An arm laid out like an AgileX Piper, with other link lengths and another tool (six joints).
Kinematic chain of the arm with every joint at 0, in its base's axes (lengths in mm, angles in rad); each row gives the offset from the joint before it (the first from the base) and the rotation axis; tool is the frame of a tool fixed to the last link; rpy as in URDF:
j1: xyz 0 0 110.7 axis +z
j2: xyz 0 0 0 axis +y
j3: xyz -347.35 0 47.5 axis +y
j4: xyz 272.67 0 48.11 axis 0.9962 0 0.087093
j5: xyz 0 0 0 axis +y
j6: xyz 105.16 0 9.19 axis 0.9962 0 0.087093
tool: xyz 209.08 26 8.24 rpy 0.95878 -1.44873 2.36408
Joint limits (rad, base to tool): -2.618..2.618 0..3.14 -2.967..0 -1.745..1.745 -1.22..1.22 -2.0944..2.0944
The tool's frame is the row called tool.
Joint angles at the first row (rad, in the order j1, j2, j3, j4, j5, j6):
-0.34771, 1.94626, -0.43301, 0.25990, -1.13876, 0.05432
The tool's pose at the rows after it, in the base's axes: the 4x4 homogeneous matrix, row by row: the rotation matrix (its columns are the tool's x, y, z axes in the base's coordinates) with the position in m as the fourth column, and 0 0 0 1 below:
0.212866 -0.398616 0.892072 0.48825; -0.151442 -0.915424 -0.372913 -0.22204; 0.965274 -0.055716 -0.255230 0.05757; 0 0 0 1
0.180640 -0.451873 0.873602 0.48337; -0.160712 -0.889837 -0.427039 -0.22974; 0.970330 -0.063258 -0.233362 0.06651; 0 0 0 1
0.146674 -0.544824 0.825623 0.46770; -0.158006 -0.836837 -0.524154 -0.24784; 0.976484 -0.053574 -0.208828 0.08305; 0 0 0 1
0.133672 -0.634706 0.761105 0.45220; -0.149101 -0.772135 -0.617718 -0.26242; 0.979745 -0.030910 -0.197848 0.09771; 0 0 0 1
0.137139 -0.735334 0.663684 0.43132; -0.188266 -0.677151 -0.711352 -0.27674; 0.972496 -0.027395 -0.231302 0.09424; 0 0 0 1
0.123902 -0.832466 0.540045 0.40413; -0.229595 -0.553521 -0.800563 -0.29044; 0.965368 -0.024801 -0.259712 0.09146; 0 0 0 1
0.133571 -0.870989 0.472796 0.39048; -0.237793 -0.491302 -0.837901 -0.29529; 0.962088 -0.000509 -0.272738 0.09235; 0 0 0 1
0.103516 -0.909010 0.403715 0.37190; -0.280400 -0.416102 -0.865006 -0.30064; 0.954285 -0.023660 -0.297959 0.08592; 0 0 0 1
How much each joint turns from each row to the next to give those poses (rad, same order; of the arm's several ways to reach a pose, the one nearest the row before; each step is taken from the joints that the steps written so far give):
0.01348, 0.00002, -0.00001, 0.00615, -0.02793, 0.00000
0.03716, -0.00999, 0.00001, 0.09953, -0.01567, -0.00575
0.04656, -0.03586, -0.00234, 0.16854, -0.00398, -0.04857
0.05997, -0.03585, -0.02425, 0.19657, 0.01020, -0.09197
0.05628, -0.01006, -0.04439, 0.22922, 0.02775, -0.09630
0.04555, 0.00000, -0.05304, 0.23714, -0.00693, -0.09744
0.02069, 0.00001, -0.03377, 0.11609, -0.01683, -0.07618
0.00268, -0.00002, -0.01657, 0.09766, 0.00000, -0.01133

